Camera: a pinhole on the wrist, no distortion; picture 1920 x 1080 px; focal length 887.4 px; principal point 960.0 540.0 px. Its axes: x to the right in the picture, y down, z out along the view. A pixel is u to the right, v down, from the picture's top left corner.
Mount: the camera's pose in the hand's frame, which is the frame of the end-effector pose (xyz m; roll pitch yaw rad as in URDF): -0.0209 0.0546 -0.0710 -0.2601 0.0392 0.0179
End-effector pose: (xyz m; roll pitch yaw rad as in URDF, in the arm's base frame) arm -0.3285 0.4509 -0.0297 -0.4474 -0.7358 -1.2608
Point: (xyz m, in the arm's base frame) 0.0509 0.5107 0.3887
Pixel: 1524 595
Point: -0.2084 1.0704 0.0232
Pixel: 356 383
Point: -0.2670 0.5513 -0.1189
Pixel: 65 620
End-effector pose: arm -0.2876 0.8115 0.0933 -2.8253 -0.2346 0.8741
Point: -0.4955 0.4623 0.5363
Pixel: behind the camera
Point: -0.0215 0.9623 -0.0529
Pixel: 1822 676
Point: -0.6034 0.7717 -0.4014
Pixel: 326 71
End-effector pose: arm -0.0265 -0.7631 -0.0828 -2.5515 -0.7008 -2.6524
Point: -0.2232 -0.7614 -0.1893
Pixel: 1297 871
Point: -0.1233 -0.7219 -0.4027
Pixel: 533 850
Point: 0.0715 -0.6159 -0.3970
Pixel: outside the picture
